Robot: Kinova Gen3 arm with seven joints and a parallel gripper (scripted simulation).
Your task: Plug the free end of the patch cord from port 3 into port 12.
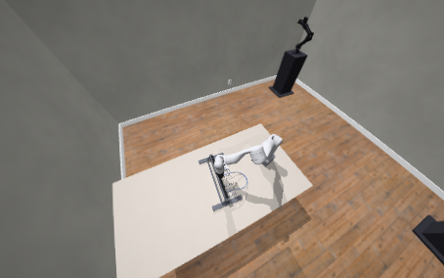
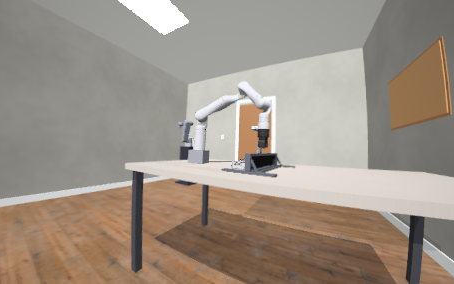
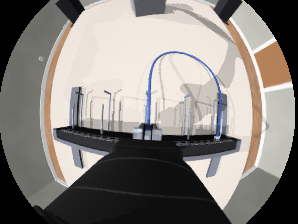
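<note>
Now: the plug 1 cm ahead of my hand and 1 cm below it.
</note>
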